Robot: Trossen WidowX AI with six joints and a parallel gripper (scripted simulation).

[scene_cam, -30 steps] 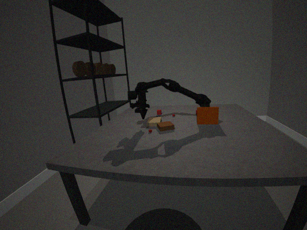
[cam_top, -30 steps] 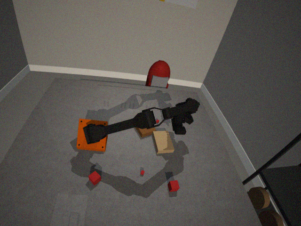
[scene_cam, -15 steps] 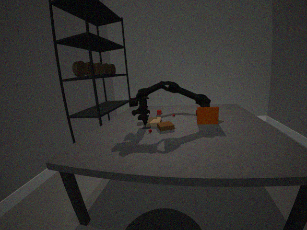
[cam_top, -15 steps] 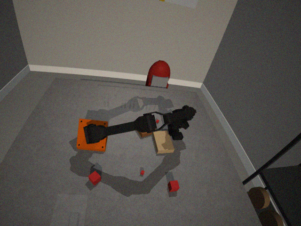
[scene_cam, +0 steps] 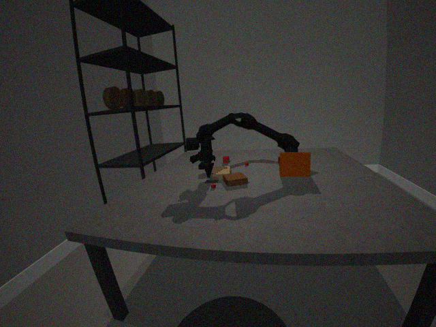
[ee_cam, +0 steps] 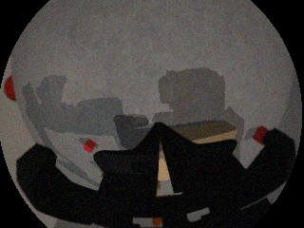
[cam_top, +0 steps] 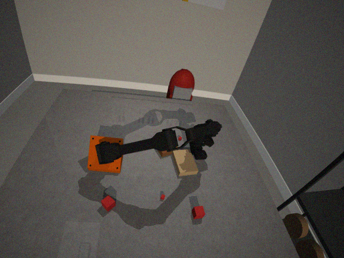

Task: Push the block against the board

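The board is 6 cm to the right of my gripper tip, 5 cm behind it and 1 cm above it. The rest, counted from my gripper tip: square block: 15 cm behind, 3 cm to the left, 1 cm above.
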